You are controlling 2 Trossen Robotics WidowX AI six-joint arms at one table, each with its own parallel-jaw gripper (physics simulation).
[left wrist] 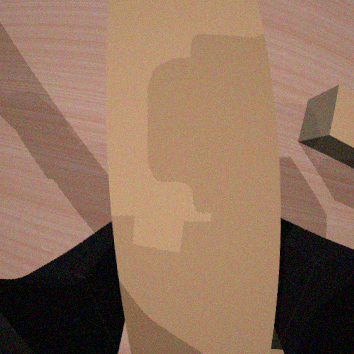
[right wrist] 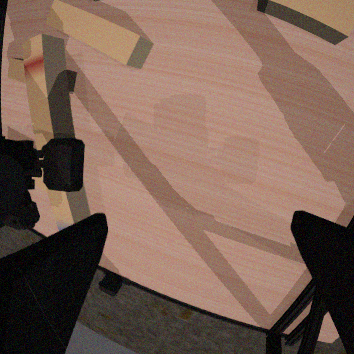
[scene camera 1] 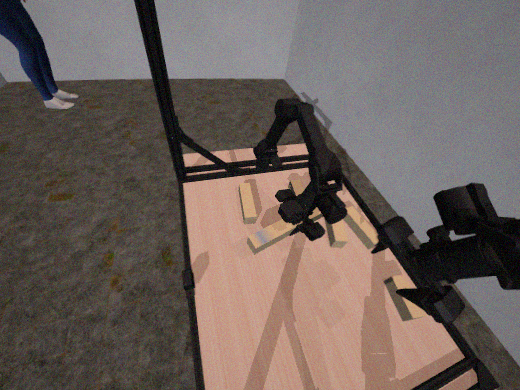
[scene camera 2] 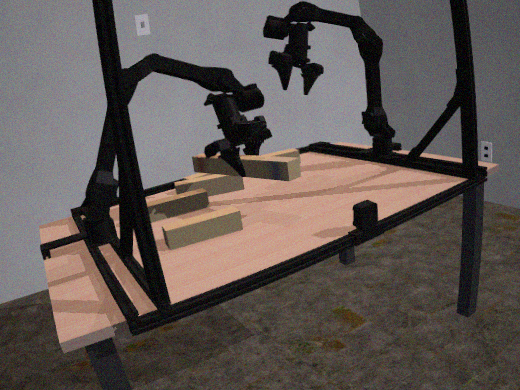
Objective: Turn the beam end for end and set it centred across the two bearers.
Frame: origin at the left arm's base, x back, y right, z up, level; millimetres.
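Where they show: left gripper, between the fingertips: (left wrist: 189,214) (scene camera 1: 286,229) (scene camera 2: 251,174); right gripper, between the fingertips: (right wrist: 201,222) (scene camera 1: 384,271) (scene camera 2: 295,92); left arm's base, origin of its link: (scene camera 1: 261,164) (scene camera 2: 102,240); right arm's base, origin of its link: (scene camera 2: 383,154).
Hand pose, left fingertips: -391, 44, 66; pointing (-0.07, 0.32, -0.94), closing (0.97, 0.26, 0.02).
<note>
Each offset is from my left fingertips to the top centre of the thing, as dx, dy, dz.
The long wooden beam @[+8, -30, +44] (scene camera 1: 270,237) (scene camera 2: 267,167) (left wrist: 200,125) (right wrist: 41,112) lies slantwise, with a blue band near its end at the lower left in scene camera 1 and a red band near its other end in the right wrist view. My left gripper (scene camera 1: 300,225) (scene camera 2: 246,165) (left wrist: 189,214) is shut on the beam, a finger against each side. I cannot tell whether the beam touches what is below it. My right gripper (scene camera 1: 386,271) (scene camera 2: 295,92) (right wrist: 201,222) is open and empty, high above the table. Which short blocks are the two bearers I cannot tell.
Short wooden blocks lie around the beam: one @[+183, +83, -41] (scene camera 1: 247,202) (scene camera 2: 202,229), one @[+24, -226, -35] (scene camera 1: 337,235), one @[-23, -323, -41] (scene camera 1: 361,226). Another block @[-291, -312, -38] (scene camera 1: 406,300) lies under my right gripper. A black frame rail (scene camera 2: 280,272) edges the table, with a small black post (scene camera 2: 365,215).
</note>
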